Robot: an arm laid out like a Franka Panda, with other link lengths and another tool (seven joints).
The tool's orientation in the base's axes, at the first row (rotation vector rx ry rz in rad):
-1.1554, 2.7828, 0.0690
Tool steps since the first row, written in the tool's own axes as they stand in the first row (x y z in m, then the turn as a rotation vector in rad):
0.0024, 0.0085, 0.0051, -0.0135, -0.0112, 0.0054
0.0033, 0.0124, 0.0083, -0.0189, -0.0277, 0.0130
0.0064, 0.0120, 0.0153, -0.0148, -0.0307, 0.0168
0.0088, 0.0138, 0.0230, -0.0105, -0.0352, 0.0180
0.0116, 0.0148, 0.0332, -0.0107, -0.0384, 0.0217
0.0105, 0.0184, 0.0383, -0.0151, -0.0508, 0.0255
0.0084, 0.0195, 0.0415, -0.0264, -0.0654, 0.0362
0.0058, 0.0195, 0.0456, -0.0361, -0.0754, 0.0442
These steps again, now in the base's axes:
-0.0072, 0.0048, -0.0054, 0.0179, 0.0021, -0.0035
-0.0103, 0.0072, -0.0088, 0.0341, -0.0051, -0.0101
-0.0114, 0.0054, -0.0161, 0.0338, -0.0098, -0.0144
-0.0136, 0.0057, -0.0241, 0.0341, -0.0159, -0.0162
-0.0153, 0.0053, -0.0346, 0.0368, -0.0176, -0.0198
-0.0165, 0.0091, -0.0395, 0.0491, -0.0230, -0.0229
-0.0155, 0.0116, -0.0424, 0.0684, -0.0244, -0.0319
-0.0133, 0.0138, -0.0461, 0.0830, -0.0239, -0.0384

